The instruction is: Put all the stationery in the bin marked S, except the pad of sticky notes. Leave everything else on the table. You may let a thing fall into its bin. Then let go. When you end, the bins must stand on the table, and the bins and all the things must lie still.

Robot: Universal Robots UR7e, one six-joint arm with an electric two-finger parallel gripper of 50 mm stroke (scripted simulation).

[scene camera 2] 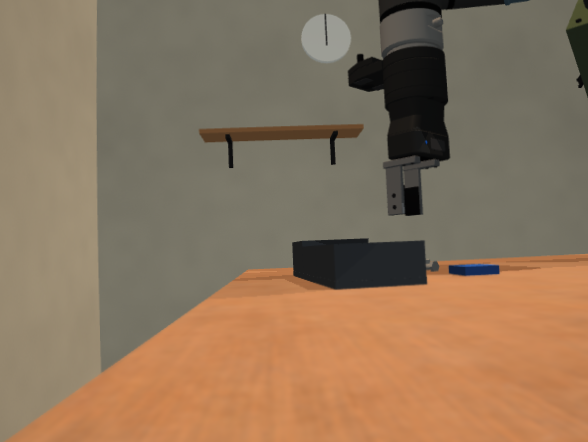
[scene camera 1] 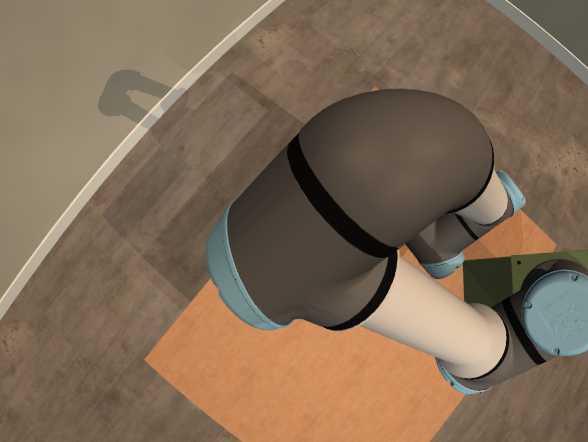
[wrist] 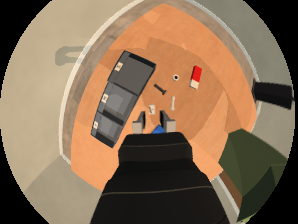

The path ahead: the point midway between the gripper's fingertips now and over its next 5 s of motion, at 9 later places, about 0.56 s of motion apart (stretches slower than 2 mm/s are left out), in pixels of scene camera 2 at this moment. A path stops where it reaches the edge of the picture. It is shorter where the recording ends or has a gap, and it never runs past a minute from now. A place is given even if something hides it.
The gripper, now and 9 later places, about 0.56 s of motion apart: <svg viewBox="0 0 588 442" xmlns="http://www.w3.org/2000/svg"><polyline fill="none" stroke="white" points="405,214 407,237 408,264 408,272 408,246 406,224 401,220 346,221 331,223 333,223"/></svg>
